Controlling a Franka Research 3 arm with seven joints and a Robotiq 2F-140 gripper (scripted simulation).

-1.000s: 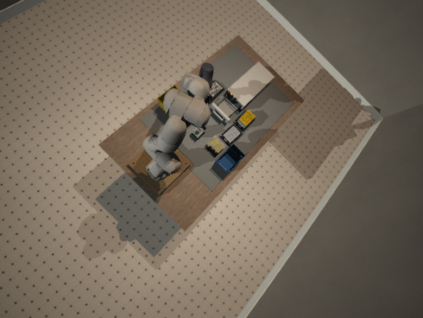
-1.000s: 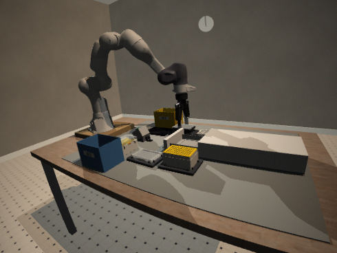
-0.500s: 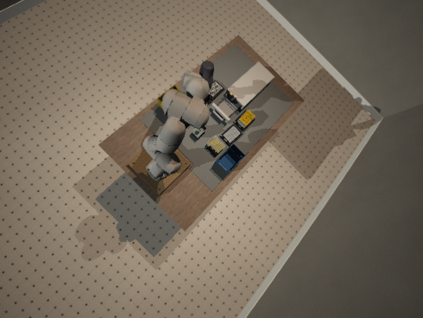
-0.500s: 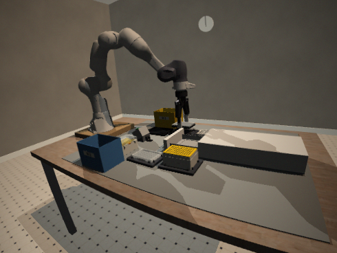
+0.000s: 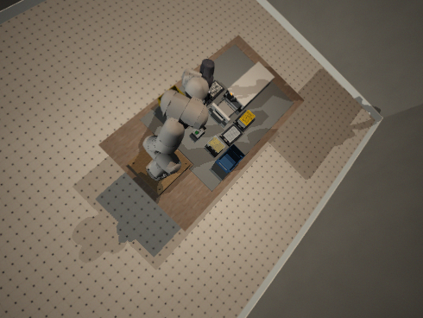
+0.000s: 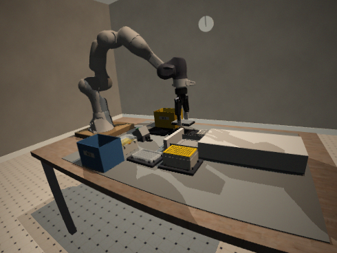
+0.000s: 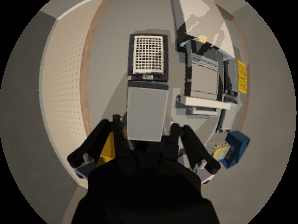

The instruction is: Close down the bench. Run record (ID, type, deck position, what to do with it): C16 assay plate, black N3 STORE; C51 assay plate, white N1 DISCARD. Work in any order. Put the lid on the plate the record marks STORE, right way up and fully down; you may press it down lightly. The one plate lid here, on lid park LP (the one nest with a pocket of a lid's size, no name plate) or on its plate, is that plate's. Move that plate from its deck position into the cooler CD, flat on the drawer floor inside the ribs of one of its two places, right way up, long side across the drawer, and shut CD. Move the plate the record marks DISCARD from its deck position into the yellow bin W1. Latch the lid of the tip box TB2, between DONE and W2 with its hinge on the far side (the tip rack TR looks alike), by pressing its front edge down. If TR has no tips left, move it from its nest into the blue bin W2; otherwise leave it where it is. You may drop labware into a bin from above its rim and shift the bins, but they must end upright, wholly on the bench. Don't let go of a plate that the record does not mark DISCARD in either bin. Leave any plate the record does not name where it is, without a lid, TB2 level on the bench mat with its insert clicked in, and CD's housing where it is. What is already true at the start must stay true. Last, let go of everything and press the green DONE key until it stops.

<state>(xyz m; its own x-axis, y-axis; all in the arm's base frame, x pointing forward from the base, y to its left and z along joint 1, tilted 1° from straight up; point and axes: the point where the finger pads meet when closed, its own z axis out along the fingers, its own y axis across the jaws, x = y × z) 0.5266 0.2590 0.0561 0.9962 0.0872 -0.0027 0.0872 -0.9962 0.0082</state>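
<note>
Now: hand 170 mm to the left of the cooler drawer, 170 mm short of it and 70 mm above it. Also, from my hand: white assay plate (170 mm ahead, 70 mm below, 20 mm to the left); then yellow bin W1 (200 mm behind, 110 mm to the left, 60 mm below); then grey plate lid (10 mm below).
</note>
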